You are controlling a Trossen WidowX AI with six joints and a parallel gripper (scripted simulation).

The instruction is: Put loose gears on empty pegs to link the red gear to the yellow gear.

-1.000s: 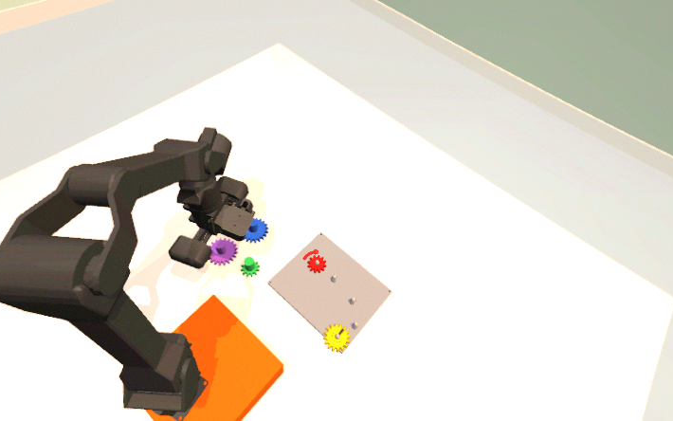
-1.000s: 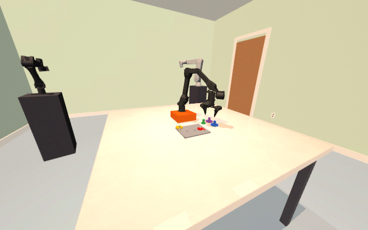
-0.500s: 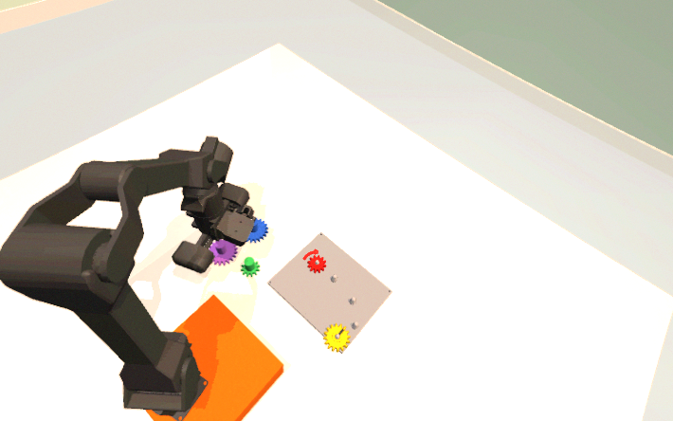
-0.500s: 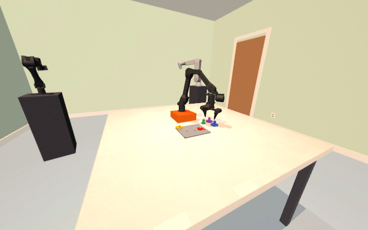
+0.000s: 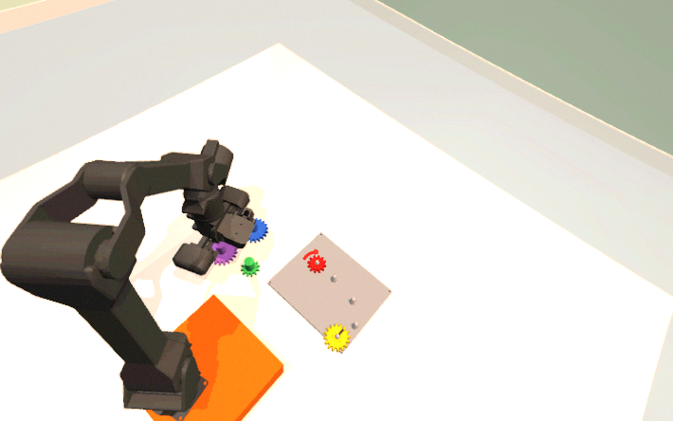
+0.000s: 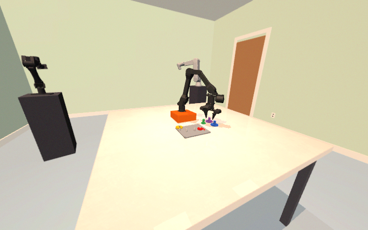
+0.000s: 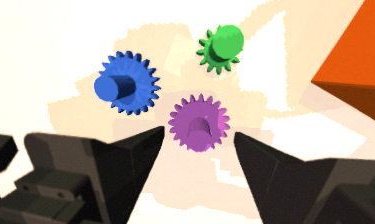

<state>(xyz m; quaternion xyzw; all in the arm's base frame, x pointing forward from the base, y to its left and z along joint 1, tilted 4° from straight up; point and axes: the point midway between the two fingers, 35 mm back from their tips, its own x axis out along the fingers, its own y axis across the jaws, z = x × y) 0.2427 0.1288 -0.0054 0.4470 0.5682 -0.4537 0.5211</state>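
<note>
Right now the purple gear is 1 cm below my gripper tip. From my gripper tip the other things lie so: red gear 19 cm to the right, 8 cm ahead, 1 cm below; small green gear 7 cm to the right, 1 cm below; blue gear 8 cm ahead, 2 cm to the right, 1 cm below.
</note>
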